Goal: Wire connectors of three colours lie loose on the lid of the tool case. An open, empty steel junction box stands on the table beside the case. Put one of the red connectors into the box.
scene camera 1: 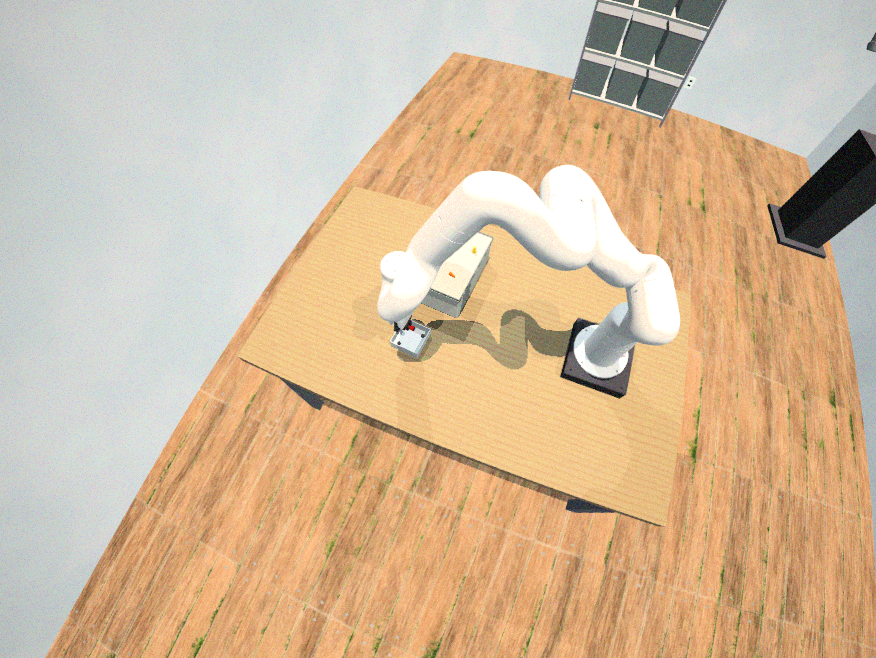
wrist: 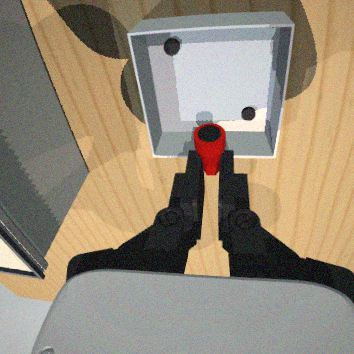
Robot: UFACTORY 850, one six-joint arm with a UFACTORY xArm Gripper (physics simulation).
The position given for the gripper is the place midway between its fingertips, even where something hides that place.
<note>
In view: the gripper (wrist: 211, 169), a steel junction box (scene camera 1: 411, 342) and a tool case (scene camera 1: 447, 294).
The steel junction box also shows in the wrist view (wrist: 232, 70). The tool case also shows in the wrist view (wrist: 49, 170).
</note>
